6 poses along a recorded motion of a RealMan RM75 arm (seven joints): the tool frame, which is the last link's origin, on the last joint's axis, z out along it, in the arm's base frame.
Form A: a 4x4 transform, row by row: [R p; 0 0 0 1], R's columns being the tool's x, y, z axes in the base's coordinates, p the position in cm. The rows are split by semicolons.
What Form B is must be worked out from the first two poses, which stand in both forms.
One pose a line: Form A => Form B
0.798 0.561 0.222 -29.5; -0.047 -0.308 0.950 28.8; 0.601 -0.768 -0.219 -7.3; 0 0 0 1 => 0.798 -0.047 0.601 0.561 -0.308 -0.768 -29.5 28.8 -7.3
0.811 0.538 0.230 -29.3; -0.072 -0.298 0.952 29.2; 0.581 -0.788 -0.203 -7.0; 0 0 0 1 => 0.811 -0.072 0.581 0.538 -0.298 -0.788 -29.3 29.2 -7.0
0.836 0.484 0.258 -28.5; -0.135 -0.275 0.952 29.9; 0.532 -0.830 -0.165 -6.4; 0 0 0 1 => 0.836 -0.135 0.532 0.484 -0.275 -0.830 -28.5 29.9 -6.4
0.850 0.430 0.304 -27.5; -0.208 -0.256 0.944 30.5; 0.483 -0.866 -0.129 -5.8; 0 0 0 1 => 0.850 -0.208 0.483 0.430 -0.256 -0.866 -27.5 30.5 -5.8
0.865 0.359 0.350 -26.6; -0.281 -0.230 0.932 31.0; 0.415 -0.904 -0.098 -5.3; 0 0 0 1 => 0.865 -0.281 0.415 0.359 -0.230 -0.904 -26.6 31.0 -5.3
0.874 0.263 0.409 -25.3; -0.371 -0.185 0.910 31.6; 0.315 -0.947 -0.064 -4.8; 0 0 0 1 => 0.874 -0.371 0.315 0.263 -0.185 -0.947 -25.3 31.6 -4.8
